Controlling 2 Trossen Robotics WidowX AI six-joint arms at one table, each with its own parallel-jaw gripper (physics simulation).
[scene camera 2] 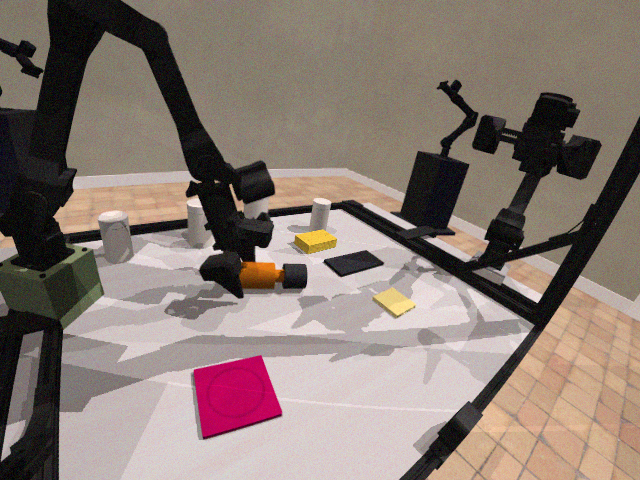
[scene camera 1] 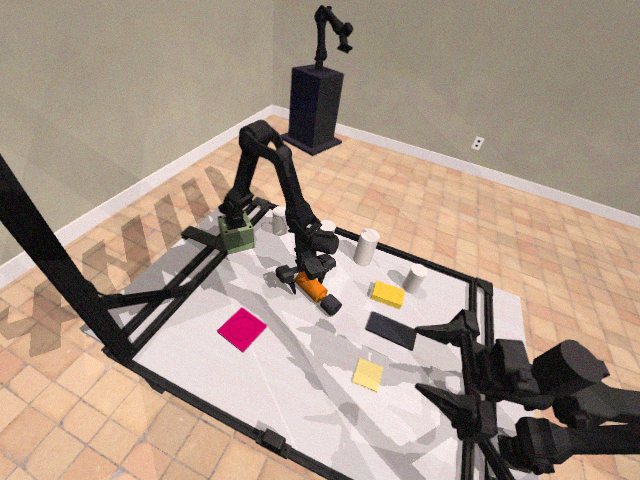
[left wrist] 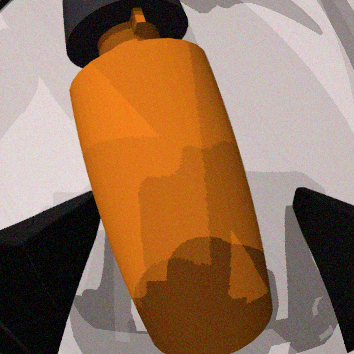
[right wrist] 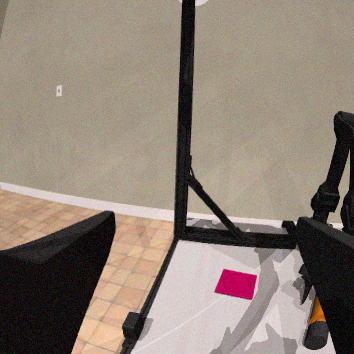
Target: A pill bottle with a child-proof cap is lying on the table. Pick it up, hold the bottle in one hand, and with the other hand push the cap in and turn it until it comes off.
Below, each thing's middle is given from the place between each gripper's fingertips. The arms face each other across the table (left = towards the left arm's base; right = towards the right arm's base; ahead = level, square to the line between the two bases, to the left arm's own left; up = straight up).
Now: left hand 30 mm to the left of the orange pill bottle point(scene camera 2: 254, 275), 10 mm below it and 10 mm short of it. Round my left hand: dark cap point(left wrist: 81, 32) 100 mm to the right, 10 mm above; dark pad point(scene camera 1: 387, 328) 280 mm to the right, 80 mm ahead, 10 mm below.
My right gripper is now 270 mm short of the dark pad, 70 mm to the right of it and 370 mm above it. The rest, counted from my right hand: dark cap 190 mm ahead, 250 mm to the left, 350 mm below; then orange pill bottle 200 mm ahead, 320 mm to the left, 350 mm below.
